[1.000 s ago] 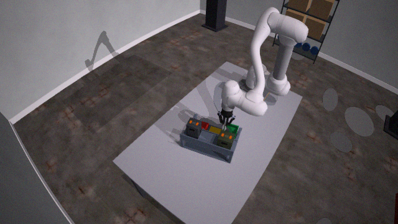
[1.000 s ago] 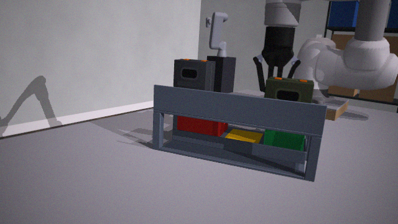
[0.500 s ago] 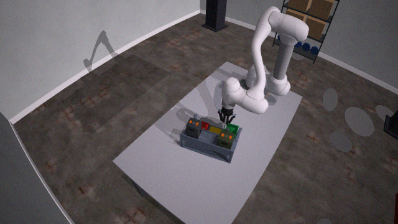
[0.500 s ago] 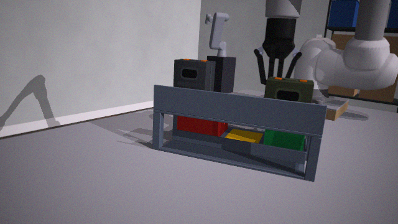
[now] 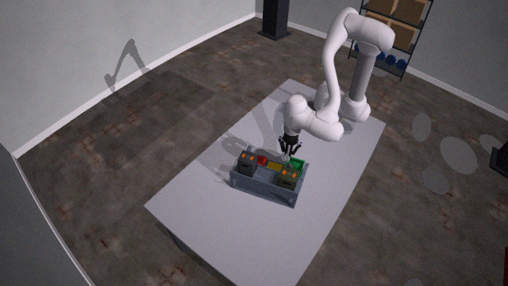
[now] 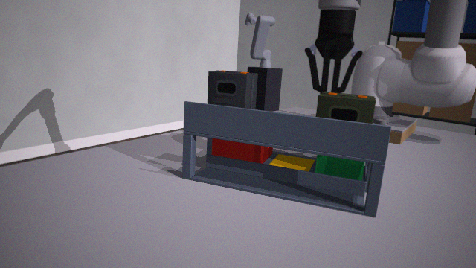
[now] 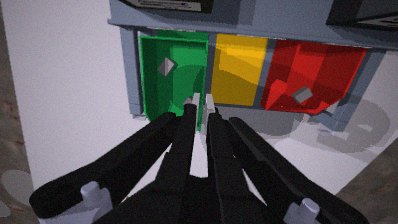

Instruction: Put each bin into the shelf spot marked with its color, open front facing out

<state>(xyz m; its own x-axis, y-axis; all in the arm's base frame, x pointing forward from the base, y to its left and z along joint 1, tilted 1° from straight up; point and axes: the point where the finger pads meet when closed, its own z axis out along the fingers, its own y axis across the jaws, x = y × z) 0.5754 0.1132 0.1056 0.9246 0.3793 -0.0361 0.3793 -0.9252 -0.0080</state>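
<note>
Right now my hand is 2 cm past the green bin, 4 cm to the right of it and 10 cm above it. The rest, counted from my hand: olive box: 12 cm ahead, 10 cm to the left; red bin: 12 cm ahead, 15 cm to the right, 11 cm below; dark grey box: 20 cm ahead, 12 cm to the right, 1 cm above.
</note>
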